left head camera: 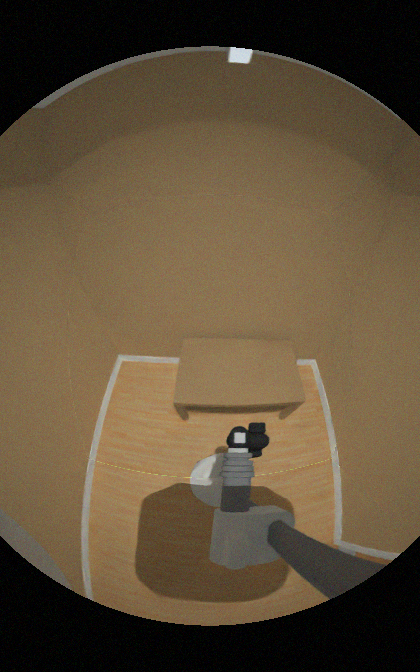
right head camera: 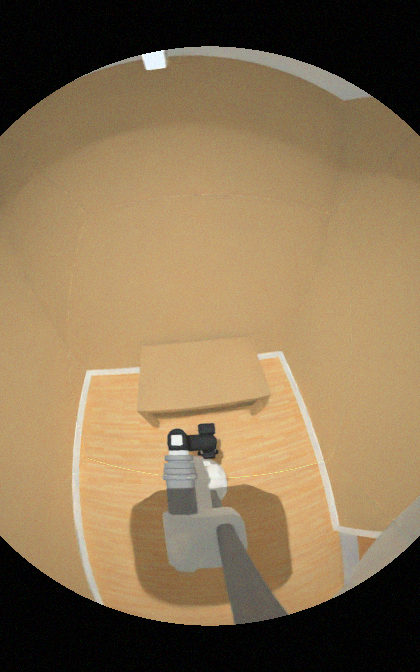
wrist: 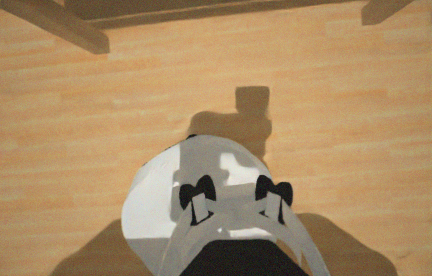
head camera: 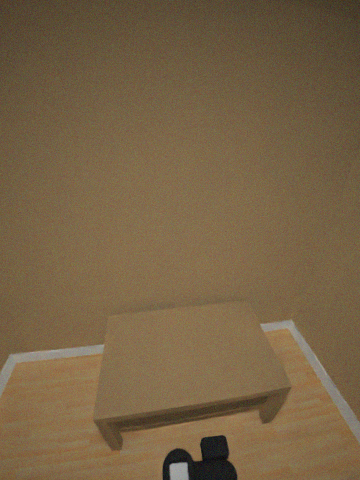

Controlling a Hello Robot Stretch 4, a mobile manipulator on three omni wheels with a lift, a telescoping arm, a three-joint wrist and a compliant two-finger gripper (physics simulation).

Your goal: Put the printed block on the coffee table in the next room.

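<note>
The low tan coffee table (head camera: pixel 184 356) (left head camera: pixel 235 370) (right head camera: pixel 200 372) stands against the wall just ahead of me. In the wrist view only its front legs and lower edge (wrist: pixel 69 33) show at the top. My gripper (wrist: pixel 236 191) points down over the wooden floor, short of the table. It is shut on the printed block (wrist: pixel 245 232), a small pale block mostly in shadow between the black fingertips. In the head views only the black wrist (head camera: pixel 201 460) (left head camera: pixel 247 439) (right head camera: pixel 197 441) shows; the block is hidden there.
My round white base (wrist: pixel 150 201) (left head camera: pixel 202 472) (right head camera: pixel 216 475) lies under the gripper. Tan walls with a white baseboard (head camera: pixel 317 369) close in behind and right of the table. Wooden floor (head camera: pixel 51 420) lies on the left.
</note>
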